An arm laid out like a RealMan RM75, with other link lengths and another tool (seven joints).
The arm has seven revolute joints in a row. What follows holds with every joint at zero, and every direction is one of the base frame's.
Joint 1 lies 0.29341 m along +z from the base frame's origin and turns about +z.
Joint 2 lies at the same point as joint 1 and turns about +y.
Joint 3 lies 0.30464 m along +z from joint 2 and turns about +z.
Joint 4 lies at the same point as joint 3 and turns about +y.
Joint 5 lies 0.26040 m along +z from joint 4 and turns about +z.
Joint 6 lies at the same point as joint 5 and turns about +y.
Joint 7 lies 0.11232 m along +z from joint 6 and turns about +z.
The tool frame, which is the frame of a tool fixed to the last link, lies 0.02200 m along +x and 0.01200 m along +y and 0.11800 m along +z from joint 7; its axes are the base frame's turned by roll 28.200, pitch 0.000 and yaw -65.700 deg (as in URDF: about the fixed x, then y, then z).
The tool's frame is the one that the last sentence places.
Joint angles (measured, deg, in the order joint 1, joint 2, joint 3, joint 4, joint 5, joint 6, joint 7), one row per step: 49.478, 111.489, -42.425, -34.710, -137.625, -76.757, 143.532; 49.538, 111.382, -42.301, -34.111, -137.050, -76.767, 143.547; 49.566, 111.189, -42.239, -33.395, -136.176, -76.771, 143.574; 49.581, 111.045, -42.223, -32.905, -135.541, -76.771, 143.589; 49.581, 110.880, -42.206, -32.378, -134.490, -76.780, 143.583; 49.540, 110.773, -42.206, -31.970, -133.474, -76.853, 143.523; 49.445, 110.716, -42.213, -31.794, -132.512, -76.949, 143.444; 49.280, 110.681, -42.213, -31.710, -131.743, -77.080, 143.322; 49.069, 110.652, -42.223, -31.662, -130.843, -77.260, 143.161; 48.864, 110.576, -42.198, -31.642, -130.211, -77.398, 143.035; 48.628, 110.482, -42.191, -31.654, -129.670, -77.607, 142.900; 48.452, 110.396, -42.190, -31.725, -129.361, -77.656, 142.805; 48.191, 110.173, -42.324, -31.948, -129.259, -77.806, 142.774
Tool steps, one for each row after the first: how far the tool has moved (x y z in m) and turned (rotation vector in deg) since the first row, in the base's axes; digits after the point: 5 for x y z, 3 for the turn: -0.00113, -0.00050, -0.00108, -0.108, 0.746, -0.324; -0.00251, -0.00088, -0.00181, -0.168, 1.712, -0.721; -0.00350, -0.00109, -0.00220, -0.198, 2.379, -0.985; -0.00577, -0.00088, -0.00235, -0.110, 3.434, -1.236; -0.00806, -0.00099, -0.00259, -0.059, 4.447, -1.396; -0.01034, -0.00091, -0.00237, 0.081, 5.370, -1.442; -0.01159, -0.00127, -0.00205, 0.184, 6.099, -1.470; -0.01305, -0.00176, -0.00157, 0.305, 6.940, -1.463; -0.01343, -0.00206, -0.00055, 0.458, 7.512, -1.497; -0.01329, -0.00273, 0.00065, 0.544, 7.984, -1.521; -0.01274, -0.00270, 0.00195, 0.730, 8.181, -1.521; -0.01058, -0.00290, 0.00464, 0.874, 8.005, -1.518
